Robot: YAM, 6 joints.
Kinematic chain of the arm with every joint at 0, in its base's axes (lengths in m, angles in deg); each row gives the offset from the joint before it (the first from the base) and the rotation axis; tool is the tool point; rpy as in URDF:
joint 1: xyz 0 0 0.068 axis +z
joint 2: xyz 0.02 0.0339 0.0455 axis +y
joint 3: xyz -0.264 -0.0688 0 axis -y
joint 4: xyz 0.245 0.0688 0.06 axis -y
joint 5: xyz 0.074 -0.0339 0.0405 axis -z
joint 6: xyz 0.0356 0 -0.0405 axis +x
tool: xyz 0 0 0 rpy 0 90 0
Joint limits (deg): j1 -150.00..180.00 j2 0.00..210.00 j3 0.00..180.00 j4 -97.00..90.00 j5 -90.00..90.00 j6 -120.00..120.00
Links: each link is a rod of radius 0.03 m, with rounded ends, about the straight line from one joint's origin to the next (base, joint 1, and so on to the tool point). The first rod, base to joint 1, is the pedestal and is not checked.
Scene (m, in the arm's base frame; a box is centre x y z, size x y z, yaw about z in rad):
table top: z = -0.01
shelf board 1: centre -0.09 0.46 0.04 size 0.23 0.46 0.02 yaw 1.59
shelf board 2: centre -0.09 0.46 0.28 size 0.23 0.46 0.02 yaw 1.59
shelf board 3: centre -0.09 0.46 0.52 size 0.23 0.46 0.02 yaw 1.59
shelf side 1: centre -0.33 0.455 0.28 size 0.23 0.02 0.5 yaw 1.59
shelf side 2: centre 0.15 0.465 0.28 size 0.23 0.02 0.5 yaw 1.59
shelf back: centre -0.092 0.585 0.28 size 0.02 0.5 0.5 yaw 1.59
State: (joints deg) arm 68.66 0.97 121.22 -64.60 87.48 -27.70
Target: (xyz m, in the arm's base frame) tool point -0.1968 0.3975 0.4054
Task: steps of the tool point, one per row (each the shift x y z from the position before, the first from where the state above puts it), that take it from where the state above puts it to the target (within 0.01 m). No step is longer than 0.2 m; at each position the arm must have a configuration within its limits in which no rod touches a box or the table.
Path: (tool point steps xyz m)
1: 0.0881 0.0810 0.0998
2: 0.0527 0.1213 0.0656
3: 0.0036 0.1384 0.0264
4: -0.0464 0.1286 -0.0139
5: -0.0851 0.0951 -0.0515
6: -0.1029 0.0466 -0.0828
7: -0.0104 0.0745 0.0056
8: 0.0075 0.0757 -0.0056

